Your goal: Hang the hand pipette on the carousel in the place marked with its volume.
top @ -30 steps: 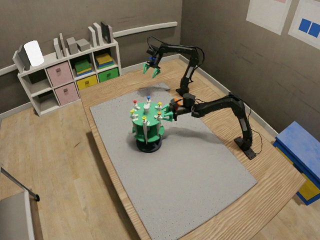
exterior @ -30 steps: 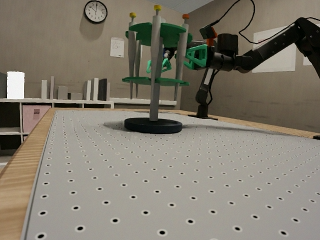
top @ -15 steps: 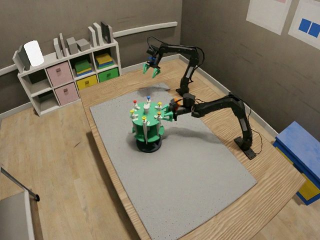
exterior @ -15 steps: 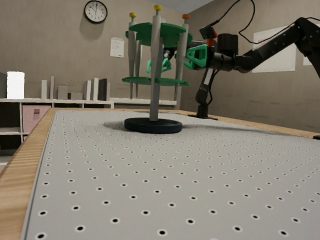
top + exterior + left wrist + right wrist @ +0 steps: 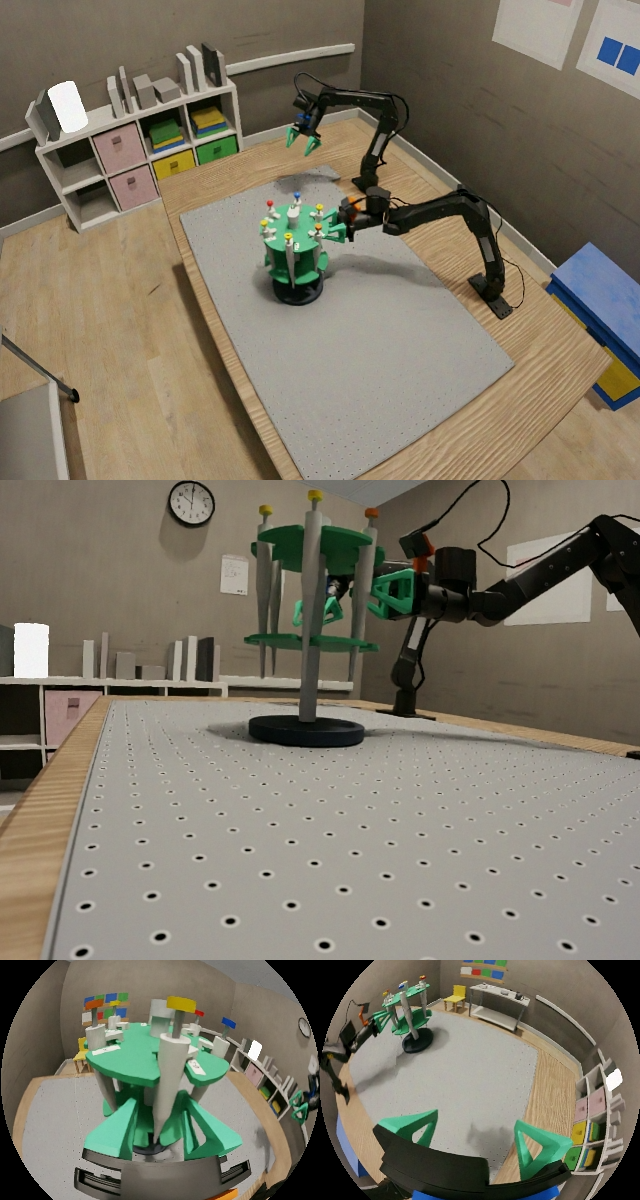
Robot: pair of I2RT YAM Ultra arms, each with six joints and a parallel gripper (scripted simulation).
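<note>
Right now the hand pipette is 20 mm below my left hand, 10 mm to the right of it and 10 mm ahead of it.
</note>
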